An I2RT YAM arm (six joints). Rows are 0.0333 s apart.
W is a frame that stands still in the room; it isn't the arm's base.
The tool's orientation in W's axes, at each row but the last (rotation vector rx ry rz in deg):
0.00, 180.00, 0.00
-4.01, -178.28, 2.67
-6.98, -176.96, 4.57
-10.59, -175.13, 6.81
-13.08, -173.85, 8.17
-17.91, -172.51, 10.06
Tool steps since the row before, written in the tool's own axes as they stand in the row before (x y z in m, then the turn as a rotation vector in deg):
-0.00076, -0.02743, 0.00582, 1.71, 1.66, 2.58
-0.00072, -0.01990, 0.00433, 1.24, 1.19, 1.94
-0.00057, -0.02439, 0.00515, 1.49, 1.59, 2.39
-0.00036, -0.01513, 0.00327, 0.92, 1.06, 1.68
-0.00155, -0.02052, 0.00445, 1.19, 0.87, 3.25
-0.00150, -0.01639, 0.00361, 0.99, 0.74, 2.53
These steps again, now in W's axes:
0.00076, -0.02743, -0.00582, -1.71, 1.66, -2.58
-0.00029, -0.02003, -0.00374, -1.24, 1.19, -1.94
-0.00159, -0.02458, -0.00386, -1.48, 1.58, -2.40
-0.00168, -0.01526, -0.00204, -0.92, 1.04, -1.69
-0.00189, -0.02082, -0.00249, -1.38, 0.76, -3.20
-0.00222, -0.01662, -0.00165, -1.12, 0.67, -2.50

